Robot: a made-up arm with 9 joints. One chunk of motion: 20 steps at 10 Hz.
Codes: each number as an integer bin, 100 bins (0 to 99) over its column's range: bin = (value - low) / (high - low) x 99, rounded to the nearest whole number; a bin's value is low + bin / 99 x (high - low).
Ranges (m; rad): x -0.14..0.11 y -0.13..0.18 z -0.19..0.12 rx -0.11..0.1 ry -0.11..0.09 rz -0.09..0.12
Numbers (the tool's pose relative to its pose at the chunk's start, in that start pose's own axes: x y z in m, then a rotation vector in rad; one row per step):
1: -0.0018 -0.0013 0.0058 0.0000 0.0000 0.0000
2: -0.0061 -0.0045 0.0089 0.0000 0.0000 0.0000
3: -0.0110 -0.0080 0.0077 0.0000 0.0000 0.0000
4: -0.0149 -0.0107 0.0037 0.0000 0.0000 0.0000
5: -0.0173 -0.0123 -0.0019 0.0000 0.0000 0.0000
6: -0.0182 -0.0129 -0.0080 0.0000 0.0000 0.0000
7: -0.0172 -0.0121 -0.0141 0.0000 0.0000 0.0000
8: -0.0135 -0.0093 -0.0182 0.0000 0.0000 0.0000
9: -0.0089 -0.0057 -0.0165 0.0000 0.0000 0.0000
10: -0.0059 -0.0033 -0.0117 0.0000 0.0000 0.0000
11: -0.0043 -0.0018 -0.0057 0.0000 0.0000 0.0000
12: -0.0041 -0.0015 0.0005 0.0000 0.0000 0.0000
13: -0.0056 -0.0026 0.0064 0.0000 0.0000 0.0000
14: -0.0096 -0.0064 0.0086 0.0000 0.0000 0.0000
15: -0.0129 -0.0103 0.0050 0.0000 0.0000 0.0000
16: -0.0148 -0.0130 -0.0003 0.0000 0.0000 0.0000
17: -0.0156 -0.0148 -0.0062 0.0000 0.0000 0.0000
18: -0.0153 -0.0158 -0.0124 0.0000 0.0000 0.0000
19: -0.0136 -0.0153 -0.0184 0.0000 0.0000 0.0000
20: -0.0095 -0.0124 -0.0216 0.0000 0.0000 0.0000
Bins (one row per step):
1: 55 41 63 52 54 42
2: 53 40 64 52 54 42
3: 51 39 63 52 54 42
4: 50 38 62 52 54 42
5: 49 38 60 52 54 42
6: 48 37 58 52 54 42
7: 49 38 56 52 54 42
8: 50 39 55 52 54 42
9: 52 40 55 52 54 42
10: 53 40 57 52 54 42
11: 54 41 59 52 54 42
12: 54 41 61 52 54 42
13: 53 41 63 52 54 42
14: 52 39 63 52 54 42
15: 50 38 62 52 54 42
16: 50 37 61 52 54 42
17: 49 37 59 52 54 42
18: 49 36 57 52 54 42
19: 50 37 55 52 54 42
20: 52 38 54 52 54 42

